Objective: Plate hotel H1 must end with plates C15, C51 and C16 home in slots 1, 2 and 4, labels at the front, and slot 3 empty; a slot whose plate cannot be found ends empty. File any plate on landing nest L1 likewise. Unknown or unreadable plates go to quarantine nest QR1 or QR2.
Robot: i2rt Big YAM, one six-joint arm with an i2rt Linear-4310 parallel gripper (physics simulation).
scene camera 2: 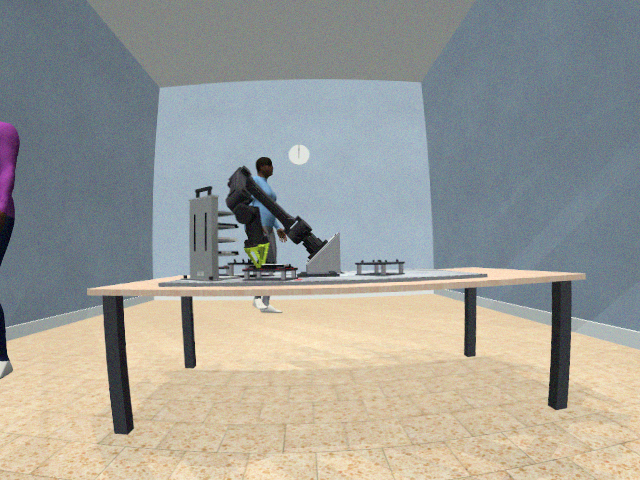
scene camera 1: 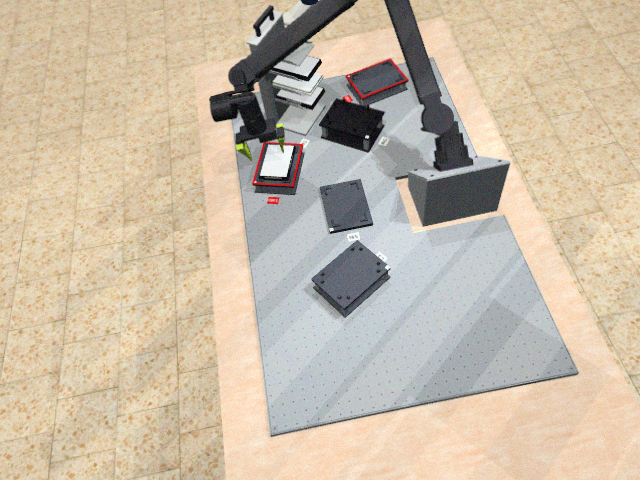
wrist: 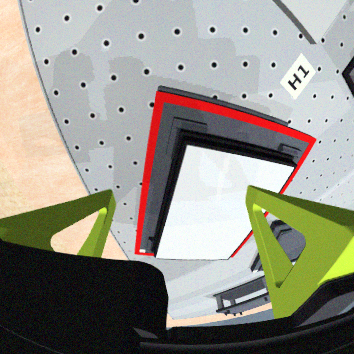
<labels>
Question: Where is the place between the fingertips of my gripper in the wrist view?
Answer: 178,195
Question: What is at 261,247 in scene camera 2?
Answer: My gripper.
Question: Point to an H1 tag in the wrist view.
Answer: At 300,72
</labels>
